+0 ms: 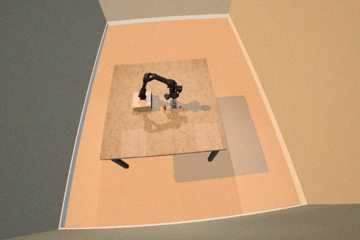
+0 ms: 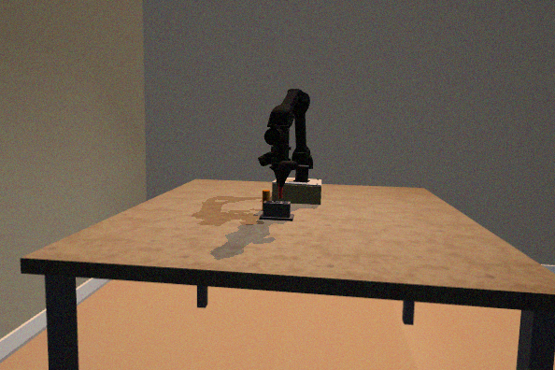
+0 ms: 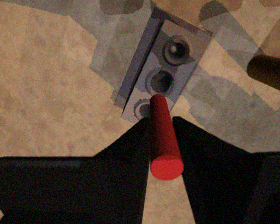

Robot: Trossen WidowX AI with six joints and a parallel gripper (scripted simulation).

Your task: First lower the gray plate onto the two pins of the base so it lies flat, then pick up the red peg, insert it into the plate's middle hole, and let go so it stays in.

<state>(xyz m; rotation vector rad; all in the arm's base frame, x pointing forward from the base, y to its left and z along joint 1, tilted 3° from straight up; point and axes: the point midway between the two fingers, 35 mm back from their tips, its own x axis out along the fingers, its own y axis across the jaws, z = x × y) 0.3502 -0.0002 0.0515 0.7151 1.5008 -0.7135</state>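
Right now my gripper tip is 7 cm above the gray plate and 1 cm to the left of it. Round my gripper tip: red peg: right at my gripper tip; then base: 11 cm below, 1 cm to the right; then short orange cylinder: 9 cm behind, 8 cm to the right, 7 cm below.
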